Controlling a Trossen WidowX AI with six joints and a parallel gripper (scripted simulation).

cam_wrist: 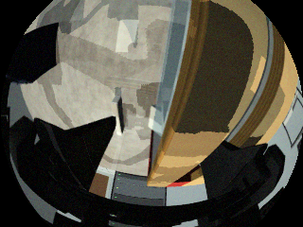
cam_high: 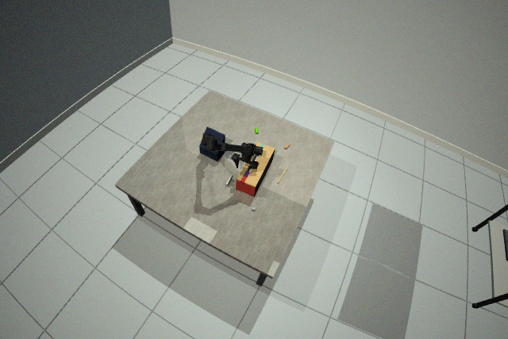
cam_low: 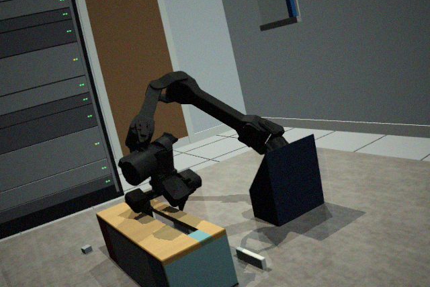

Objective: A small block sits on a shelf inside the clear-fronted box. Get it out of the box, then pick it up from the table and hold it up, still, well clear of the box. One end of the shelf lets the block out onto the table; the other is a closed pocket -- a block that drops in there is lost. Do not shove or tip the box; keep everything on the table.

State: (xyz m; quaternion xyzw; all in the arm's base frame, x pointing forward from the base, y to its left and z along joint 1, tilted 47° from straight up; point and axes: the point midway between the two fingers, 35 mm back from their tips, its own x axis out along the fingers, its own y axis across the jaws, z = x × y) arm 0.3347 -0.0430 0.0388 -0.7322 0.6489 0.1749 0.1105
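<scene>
The purple block is 60 mm ahead of my gripper tip and 10 mm to the right of it. Round my gripper tip: box: 20 mm ahead, 80 mm to the left, 30 mm below; grey cube: 210 mm ahead, 180 mm to the right, 80 mm below; thin stick: 240 mm ahead, 190 mm to the left, 80 mm below.
</scene>
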